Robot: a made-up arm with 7 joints.
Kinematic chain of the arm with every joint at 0, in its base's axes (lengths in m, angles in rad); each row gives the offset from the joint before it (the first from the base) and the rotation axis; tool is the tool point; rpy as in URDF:
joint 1: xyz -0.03 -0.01 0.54 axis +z
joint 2: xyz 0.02 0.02 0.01 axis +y
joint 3: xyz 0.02 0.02 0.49 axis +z
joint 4: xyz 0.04 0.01 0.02 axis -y
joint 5: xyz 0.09 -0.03 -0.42 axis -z
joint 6: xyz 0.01 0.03 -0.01 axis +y
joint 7: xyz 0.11 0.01 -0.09 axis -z
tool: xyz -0.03 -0.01 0 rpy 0.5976 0.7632 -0.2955
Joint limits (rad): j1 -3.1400..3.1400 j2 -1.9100..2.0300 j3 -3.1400..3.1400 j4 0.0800..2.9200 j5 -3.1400..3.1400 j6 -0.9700..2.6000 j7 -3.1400..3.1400
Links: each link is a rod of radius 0.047 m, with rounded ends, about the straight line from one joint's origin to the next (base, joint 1, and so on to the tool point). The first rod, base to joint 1, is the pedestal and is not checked.
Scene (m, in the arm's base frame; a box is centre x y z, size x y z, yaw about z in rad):
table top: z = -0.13
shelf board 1: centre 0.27 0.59 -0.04 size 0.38 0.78 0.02 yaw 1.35
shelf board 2: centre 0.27 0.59 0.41 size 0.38 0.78 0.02 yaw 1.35
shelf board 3: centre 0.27 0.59 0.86 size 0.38 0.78 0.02 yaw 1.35
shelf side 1: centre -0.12 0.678 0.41 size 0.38 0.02 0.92 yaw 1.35
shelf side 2: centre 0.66 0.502 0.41 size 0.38 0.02 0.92 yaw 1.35
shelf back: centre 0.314 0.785 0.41 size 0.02 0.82 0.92 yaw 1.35
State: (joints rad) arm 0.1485 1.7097 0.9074 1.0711 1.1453 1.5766 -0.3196
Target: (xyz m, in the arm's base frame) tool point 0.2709 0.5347 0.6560
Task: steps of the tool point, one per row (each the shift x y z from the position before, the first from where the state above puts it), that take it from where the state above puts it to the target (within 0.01 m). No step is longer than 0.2 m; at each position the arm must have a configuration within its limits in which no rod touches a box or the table.
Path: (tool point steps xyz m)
1: -0.1011 -0.0771 0.0033
2: -0.0745 -0.0942 0.0168
3: -0.0466 -0.0998 0.0312
4: -0.0207 -0.0952 0.0449
5: -0.0002 -0.0821 0.0563
6: 0.0136 -0.0639 0.0646
7: 0.0004 0.0542 -0.0091
8: 0.0169 0.0608 0.0089
9: 0.0359 0.0575 0.0289
10: 0.0530 0.0435 0.0492
11: 0.0636 0.0199 0.0678
12: 0.0642 -0.0100 0.0822
13: 0.0448 0.1501 0.0015
14: 0.0219 0.1472 -0.0015

